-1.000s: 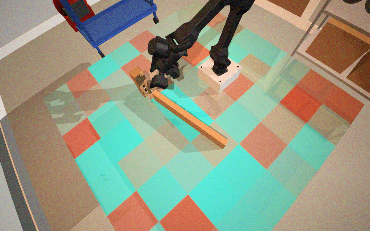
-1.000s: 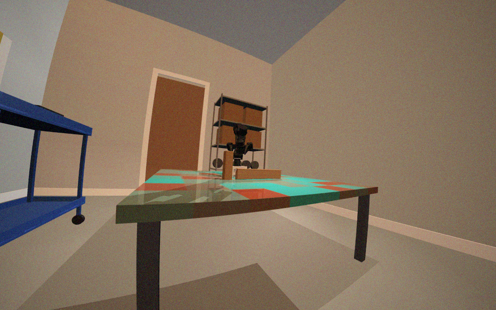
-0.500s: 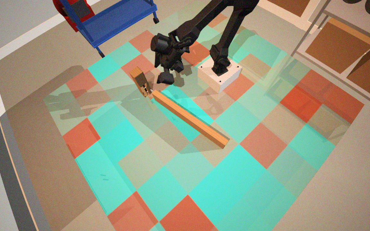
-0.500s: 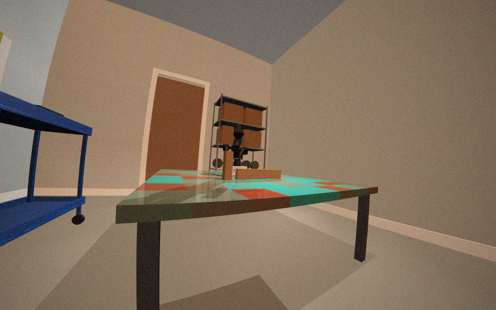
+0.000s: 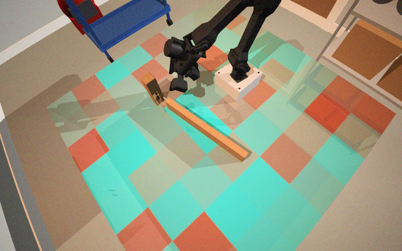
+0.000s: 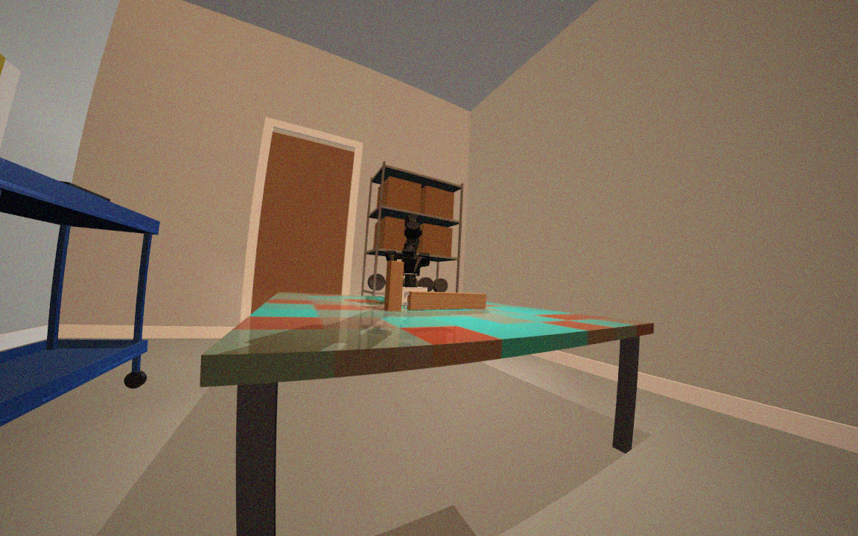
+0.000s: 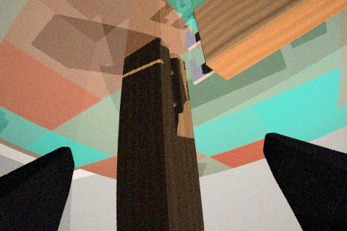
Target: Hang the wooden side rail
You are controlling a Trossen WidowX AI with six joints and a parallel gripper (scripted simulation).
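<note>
The headboard post lies 8 cm ahead of my gripper tip, 6 cm below it and 5 cm to the right of it.
</note>
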